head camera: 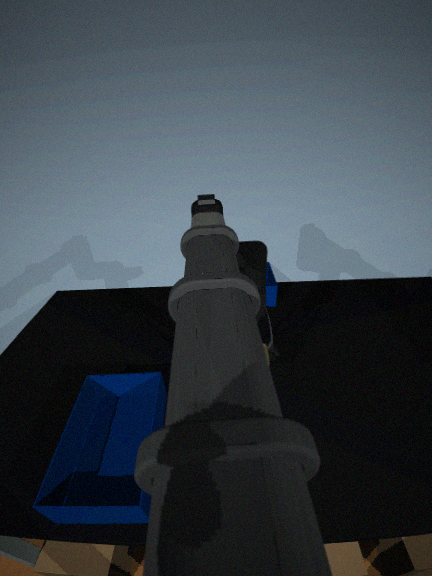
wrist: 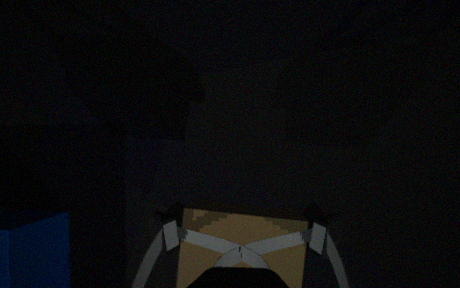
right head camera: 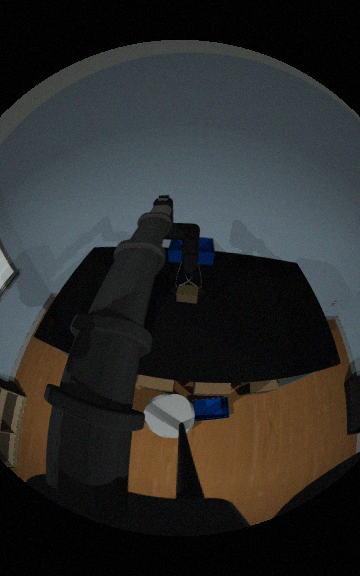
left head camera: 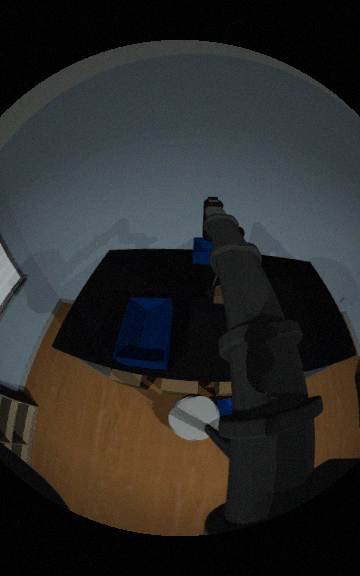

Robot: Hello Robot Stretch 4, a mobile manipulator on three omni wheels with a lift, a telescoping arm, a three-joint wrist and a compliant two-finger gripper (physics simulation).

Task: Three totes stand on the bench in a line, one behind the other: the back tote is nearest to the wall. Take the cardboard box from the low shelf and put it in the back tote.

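Frame: origin at the robot's base, x left, y ahead, z down, level; metres.
Where they show: gripper, between the fingertips: [wrist: 244, 220]; robot's base, origin of its link: [right head camera: 170, 414] [left head camera: 193, 416].
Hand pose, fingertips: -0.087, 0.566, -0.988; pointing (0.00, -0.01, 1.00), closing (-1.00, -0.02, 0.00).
Things, the pixels of their centre, and the offset from my fingertips, as dx, dy, dz. Level surfaces: height alone.
- cardboard box, middle of its body: [wrist: 242, 245] [right head camera: 187, 293] [left head camera: 223, 294] +0.002, -0.016, -0.022
- black bench, height of its surface: dz +0.102
- back tote, middle of its body: [head camera: 237, 284] [right head camera: 191, 248] [left head camera: 214, 250] -0.022, +0.465, +0.052
- larger blue tote, middle of its body: [head camera: 114, 439] [left head camera: 146, 331] +0.337, -0.165, +0.052
- small blue bin, middle of its body: [right head camera: 210, 408] [left head camera: 232, 408] -0.265, -0.505, +0.966
My gripper [right head camera: 188, 288] [wrist: 244, 220] points down and is shut on the cardboard box [right head camera: 187, 295] [wrist: 197, 265], a finger on each side. It holds the box over the black bench [head camera: 360, 400] [right head camera: 260, 325], in front of the back tote; the height is hard to tell. The back tote [head camera: 271, 296] [left head camera: 202, 258] [right head camera: 206, 258] is blue, stands near the wall and is partly hidden by the arm. A larger blue tote [head camera: 95, 515] [left head camera: 140, 363] stands nearer, left of the arm; blue also shows at the wrist view's left edge. A third tote on the bench cannot be made out.
The extended arm [head camera: 215, 350] [left head camera: 250, 290] [right head camera: 125, 300] crosses the bench. A white round disc [left head camera: 194, 425] [right head camera: 167, 422] and a small blue bin [left head camera: 225, 407] [right head camera: 211, 408] are low before the bench. Tan blocks [right head camera: 212, 388] show under its front edge. A wall rises behind.
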